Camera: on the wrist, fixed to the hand. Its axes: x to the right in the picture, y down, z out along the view.
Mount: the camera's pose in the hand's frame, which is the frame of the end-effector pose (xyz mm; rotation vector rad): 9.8 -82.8 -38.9 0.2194 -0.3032 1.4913
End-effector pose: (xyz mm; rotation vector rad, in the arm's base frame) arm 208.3 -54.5 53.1 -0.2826 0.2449 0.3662
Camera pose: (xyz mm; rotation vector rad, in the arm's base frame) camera 241.8 -137.7 32.8 0.2359 0.1545 1.8262
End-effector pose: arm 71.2 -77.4 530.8 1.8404 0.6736 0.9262
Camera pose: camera 39.8 -16.6 469.3 2.5132 -1.0242 1.3956
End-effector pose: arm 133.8 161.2 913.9 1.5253 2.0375 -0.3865
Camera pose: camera 43.5 164.0 931.1 2.4116 0.2852 -0.1772
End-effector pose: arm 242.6 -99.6 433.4 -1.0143 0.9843 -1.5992
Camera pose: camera 179.7 -86.9 499.4 -0.1432 0.9144 -0.2687
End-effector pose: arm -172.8 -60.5 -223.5 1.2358 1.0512 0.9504
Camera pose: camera -207.7 -49.6 -307.9 2.2898 -0.2110 1.6405
